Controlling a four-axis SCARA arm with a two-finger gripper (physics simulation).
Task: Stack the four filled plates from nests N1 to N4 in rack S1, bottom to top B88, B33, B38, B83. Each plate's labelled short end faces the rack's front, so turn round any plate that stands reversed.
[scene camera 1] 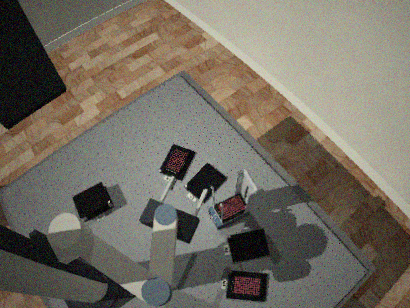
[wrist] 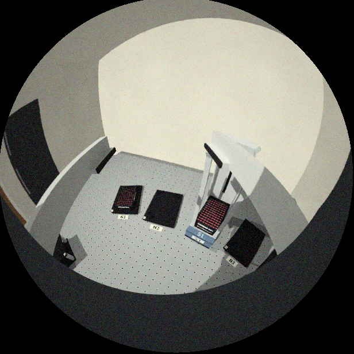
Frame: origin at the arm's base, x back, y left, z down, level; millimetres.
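Seen in the pictures: gripper, fingertip midpoint: [scene camera 1: 189, 183]; arm's base, link origin: [scene camera 1: 93, 286].
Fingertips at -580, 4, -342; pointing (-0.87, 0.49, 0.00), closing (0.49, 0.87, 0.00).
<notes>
Pixels of each thing's middle, then the offset from my fingertips to it, as dx, dy, dz. "pt": a spot on its surface instead. Level surfaces: height alone.
- plate with red wells, body centre: [scene camera 1: 176, 160] -81, +256, +311
- N3, body centre: [scene camera 1: 248, 245] -85, -271, +319
- Rack S1, surface spot: [scene camera 1: 216, 218] pt -45, -96, +281
- separate black block, body centre: [scene camera 1: 92, 201] +365, +323, +295
- perforated board, surface height: dz +329
A plate with red wells [scene camera 1: 177, 161] [wrist: 128, 197] sits at N1, a pale strip on its N1-label side, too small to read. Nests N2 [scene camera 1: 206, 180] [wrist: 164, 208] and N3 [scene camera 1: 248, 245] [wrist: 245, 242] show plain black with no red wells. Another red-welled plate [scene camera 1: 247, 286] is at N4, not visible in the wrist view. Rack S1 [scene camera 1: 216, 218] [wrist: 199, 237] holds a red-welled plate [scene camera 1: 231, 207] [wrist: 213, 214], with a pale strip toward the blue S1 front; how many plates lie there is unclear. My gripper [scene camera 1: 190, 184] [wrist: 157, 138] is open and empty, raised above the board.
A separate black block [scene camera 1: 93, 201] [wrist: 65, 251] stands at the left of the perforated board [scene camera 1: 135, 135] [wrist: 145, 255]. The rack's tall white back and posts [wrist: 222, 155] rise between N2 and N3. The board's edge runs along the upper right in the scene view.
</notes>
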